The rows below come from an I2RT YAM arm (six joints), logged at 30 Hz.
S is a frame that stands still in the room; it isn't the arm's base.
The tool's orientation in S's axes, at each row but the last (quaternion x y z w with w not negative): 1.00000 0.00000 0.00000 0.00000; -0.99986 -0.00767 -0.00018 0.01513; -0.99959 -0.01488 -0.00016 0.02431; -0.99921 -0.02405 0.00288 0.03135; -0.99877 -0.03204 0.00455 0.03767; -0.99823 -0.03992 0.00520 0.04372; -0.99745 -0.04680 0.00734 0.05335; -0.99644 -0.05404 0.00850 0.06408; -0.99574 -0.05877 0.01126 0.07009; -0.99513 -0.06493 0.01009 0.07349; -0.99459 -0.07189 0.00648 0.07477; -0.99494 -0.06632 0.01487 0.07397
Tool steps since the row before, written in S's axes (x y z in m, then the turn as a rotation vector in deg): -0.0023 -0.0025 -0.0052 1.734 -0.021 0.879; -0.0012 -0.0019 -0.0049 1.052 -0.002 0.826; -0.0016 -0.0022 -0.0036 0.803 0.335 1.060; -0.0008 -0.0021 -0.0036 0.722 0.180 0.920; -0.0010 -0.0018 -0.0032 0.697 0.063 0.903; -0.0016 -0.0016 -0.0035 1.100 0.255 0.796; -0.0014 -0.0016 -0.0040 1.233 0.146 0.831; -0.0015 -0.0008 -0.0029 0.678 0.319 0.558; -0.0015 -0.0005 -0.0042 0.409 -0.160 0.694; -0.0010 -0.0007 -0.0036 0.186 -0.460 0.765; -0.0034 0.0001 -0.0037 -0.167 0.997 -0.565; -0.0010 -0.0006 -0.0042 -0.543 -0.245 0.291
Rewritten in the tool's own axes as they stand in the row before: -0.0023 0.0025 0.0052 1.734 0.021 -0.879; -0.0012 0.0020 0.0048 1.052 -0.007 -0.826; -0.0017 0.0023 0.0035 0.814 -0.362 -1.043; -0.0009 0.0023 0.0035 0.726 -0.203 -0.912; -0.0011 0.0020 0.0031 0.694 -0.087 -0.904; -0.0017 0.0018 0.0034 1.111 -0.236 -0.786; -0.0015 0.0019 0.0038 1.233 -0.119 -0.835; -0.0015 0.0010 0.0028 0.703 -0.314 -0.529; -0.0015 0.0009 0.0041 0.377 0.107 -0.722; -0.0010 0.0011 0.0035 0.116 0.362 -0.829; -0.0033 0.0000 0.0038 -0.021 -0.915 0.710; -0.0010 0.0011 0.0041 -0.577 0.126 -0.302
